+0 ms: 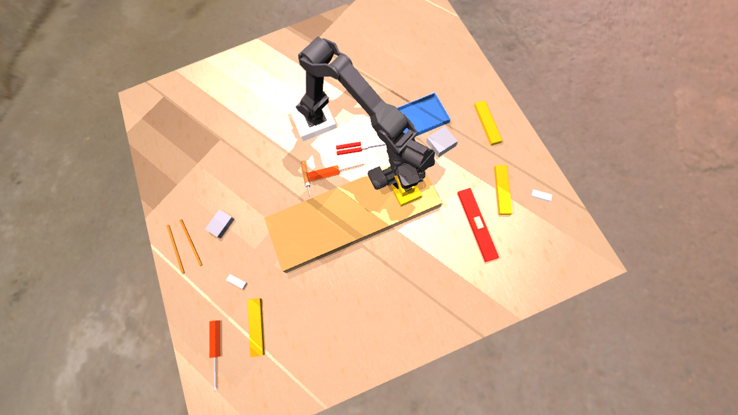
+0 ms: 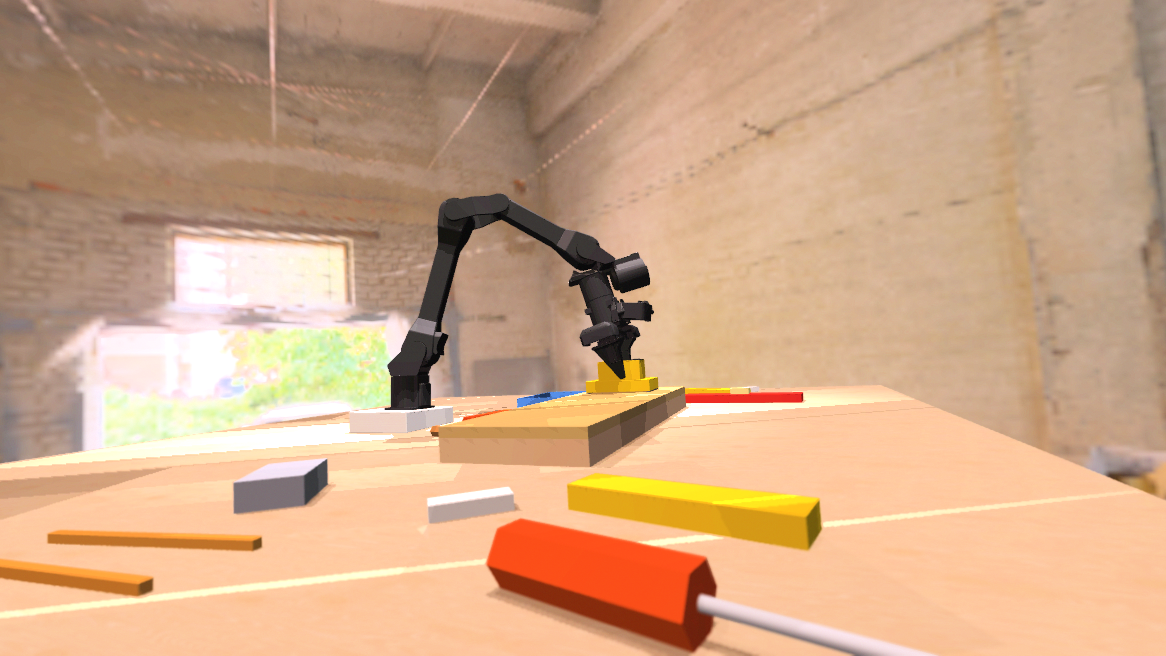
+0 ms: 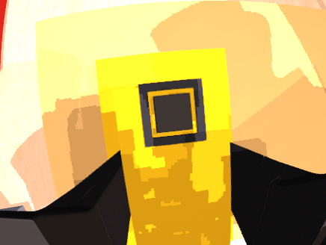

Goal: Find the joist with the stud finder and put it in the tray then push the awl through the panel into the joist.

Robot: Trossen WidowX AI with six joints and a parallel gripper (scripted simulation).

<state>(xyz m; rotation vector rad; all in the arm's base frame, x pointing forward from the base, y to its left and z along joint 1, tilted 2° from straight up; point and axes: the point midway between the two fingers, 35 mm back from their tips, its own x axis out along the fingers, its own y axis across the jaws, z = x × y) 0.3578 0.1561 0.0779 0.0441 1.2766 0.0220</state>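
Right now the blue tray is 22 cm behind my gripper tip, 17 cm to the left of it and 5 cm below it. Round my gripper tip: red level: 19 cm ahead, 16 cm to the left, 5 cm below; stud finder: 2 cm above, 1 cm ahead; awl: 27 cm to the right, 17 cm behind, 6 cm below.
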